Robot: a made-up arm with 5 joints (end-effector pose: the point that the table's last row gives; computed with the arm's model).
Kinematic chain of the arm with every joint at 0, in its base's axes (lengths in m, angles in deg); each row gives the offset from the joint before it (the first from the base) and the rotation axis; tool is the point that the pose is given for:
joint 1: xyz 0 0 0.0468 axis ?
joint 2: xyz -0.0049 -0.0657 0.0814 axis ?
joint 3: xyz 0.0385 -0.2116 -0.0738 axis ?
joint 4: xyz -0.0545 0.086 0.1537 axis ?
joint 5: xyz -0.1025 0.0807 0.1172 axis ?
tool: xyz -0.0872 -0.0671 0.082
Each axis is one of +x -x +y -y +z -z.
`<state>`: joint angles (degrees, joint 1 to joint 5).
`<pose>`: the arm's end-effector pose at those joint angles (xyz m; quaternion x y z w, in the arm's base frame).
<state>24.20 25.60 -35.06 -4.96 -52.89</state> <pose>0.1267 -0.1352 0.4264 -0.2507 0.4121 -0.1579 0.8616</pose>
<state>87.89 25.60 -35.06 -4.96 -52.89</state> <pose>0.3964 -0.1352 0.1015 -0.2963 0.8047 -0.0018 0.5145</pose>
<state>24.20 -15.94 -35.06 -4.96 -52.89</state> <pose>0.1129 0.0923 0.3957 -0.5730 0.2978 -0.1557 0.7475</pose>
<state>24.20 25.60 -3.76 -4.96 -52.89</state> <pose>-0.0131 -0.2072 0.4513 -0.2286 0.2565 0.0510 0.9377</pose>
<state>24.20 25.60 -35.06 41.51 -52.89</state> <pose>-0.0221 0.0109 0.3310 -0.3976 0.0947 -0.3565 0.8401</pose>
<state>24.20 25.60 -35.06 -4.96 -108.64</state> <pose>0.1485 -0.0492 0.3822 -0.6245 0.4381 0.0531 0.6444</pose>
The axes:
joint 1: +y
joint 2: +x
joint 3: +z
joint 4: -y
joint 5: +x

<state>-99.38 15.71 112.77 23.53 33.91</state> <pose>-0.0927 -0.5867 0.1173 -0.3807 -0.3095 0.8233 0.2855</pose>
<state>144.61 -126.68 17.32 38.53 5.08</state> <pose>0.3566 0.1557 0.0670 0.0987 0.4740 0.8612 0.1550</pose>
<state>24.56 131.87 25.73 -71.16 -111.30</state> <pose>-0.0926 -0.3221 -0.0140 0.0964 -0.2702 0.3765 0.8809</pose>
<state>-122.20 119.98 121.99 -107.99 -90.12</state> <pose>0.3026 -0.1463 -0.0845 0.5096 0.6899 0.4156 0.3026</pose>
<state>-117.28 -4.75 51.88 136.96 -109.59</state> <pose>0.1523 -0.1419 -0.0867 -0.4531 0.7764 0.3424 0.2732</pose>
